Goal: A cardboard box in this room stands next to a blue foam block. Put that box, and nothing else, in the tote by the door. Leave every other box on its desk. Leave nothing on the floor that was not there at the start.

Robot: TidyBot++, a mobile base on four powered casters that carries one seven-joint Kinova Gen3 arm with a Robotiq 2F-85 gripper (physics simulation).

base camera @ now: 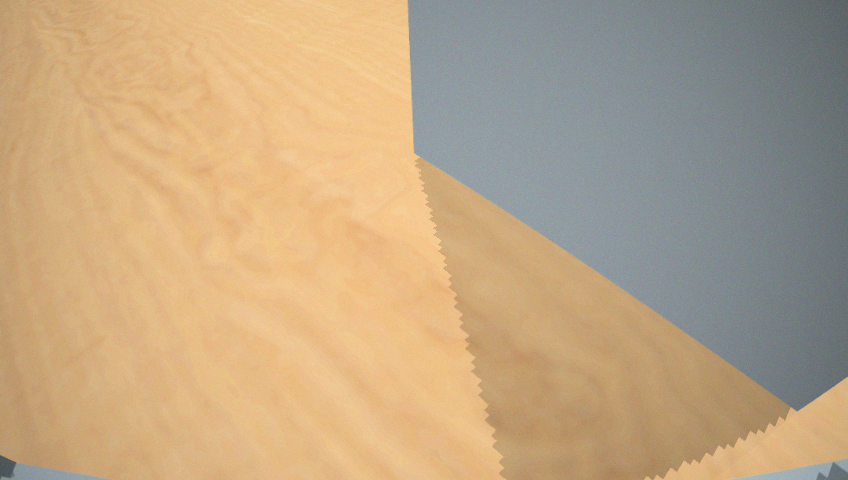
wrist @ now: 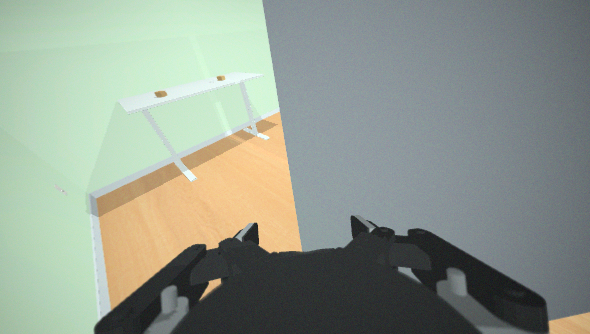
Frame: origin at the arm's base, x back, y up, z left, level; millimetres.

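Seen in the pictures: gripper, fingertip midpoint: (wrist: 304,229).
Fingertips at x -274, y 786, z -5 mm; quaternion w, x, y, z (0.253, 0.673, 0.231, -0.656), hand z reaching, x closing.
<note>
A point is followed by its place in that frame.
Two small brown boxes stand on a white desk (wrist: 187,92) {z 1083, x -2167, y 554 mm} at the far wall in the wrist view. One box (wrist: 160,94) {z 1317, x -2087, y 581 mm} is near the desk's left end, the other box (wrist: 221,78) {z 834, x -2635, y 579 mm} is towards its right end. A tiny pale thing lies near the right box, too small to make out. No blue foam block and no tote show in either view. My gripper (wrist: 304,229) {z -5, x -274, y 786 mm} is open and empty, far from the desk.
A large grey panel (wrist: 430,150) {z -169, x -351, y 799 mm} (base camera: 624,118) {z -139, x -382, y -239 mm} stands close on the right in both views, its foot on the wooden floor (base camera: 238,267) {z 181, x -377, y -396 mm} (wrist: 200,220) {z 998, x -1186, y -396 mm}. A pale green wall (wrist: 45,140) {z 2425, x -1779, y 359 mm} is on the left. The desk's white legs reach down to the floor.
</note>
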